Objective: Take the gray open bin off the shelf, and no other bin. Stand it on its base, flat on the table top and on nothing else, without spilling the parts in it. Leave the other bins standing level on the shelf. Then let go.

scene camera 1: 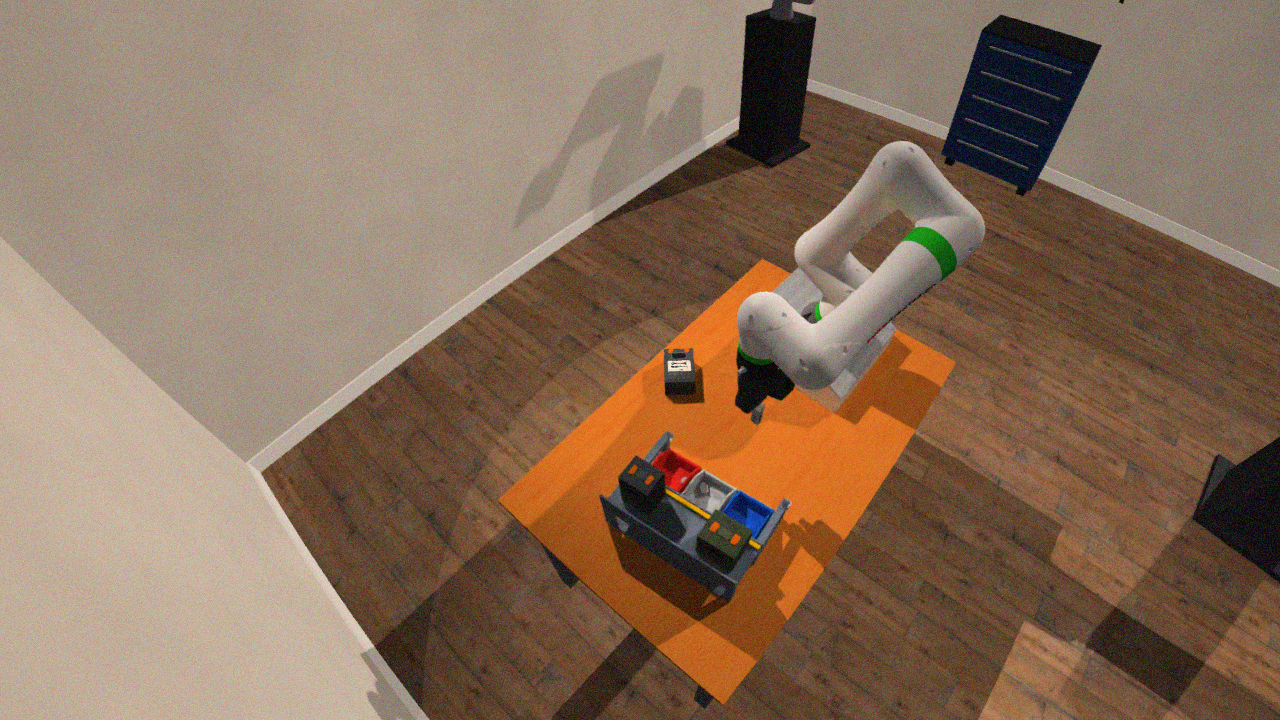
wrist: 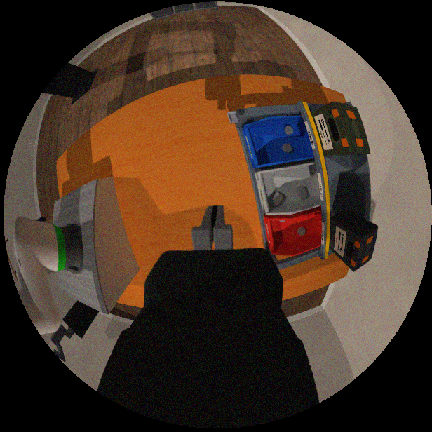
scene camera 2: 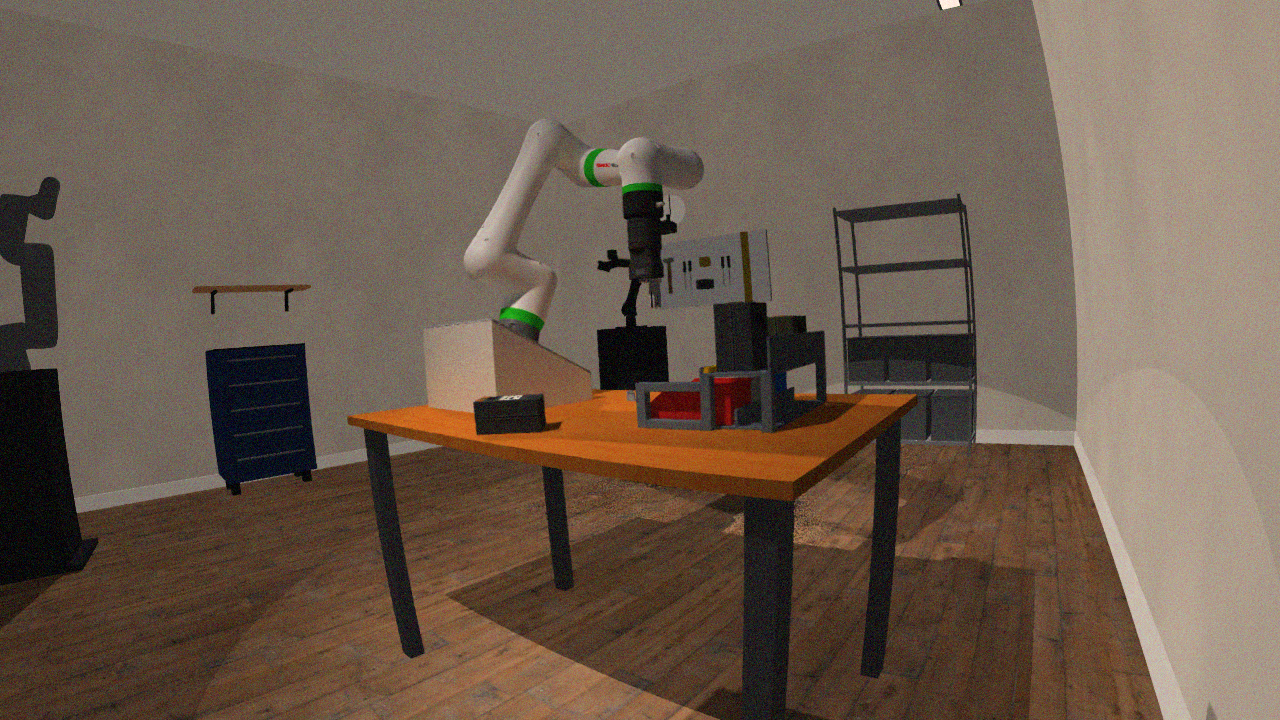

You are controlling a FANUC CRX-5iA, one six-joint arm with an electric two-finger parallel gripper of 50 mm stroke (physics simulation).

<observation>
In view: the gripper (scene camera 2: 655, 307), a red bin (scene camera 2: 730, 393), a blue bin (scene camera 1: 744, 509) and a gray open bin (scene camera 1: 720, 493).
The red bin shows as well in scene camera 1 (scene camera 1: 675, 467) and in the wrist view (wrist: 282, 237). The blue bin is seen too in the wrist view (wrist: 264, 138). The gray open bin is seen too in the wrist view (wrist: 284, 179).
</observation>
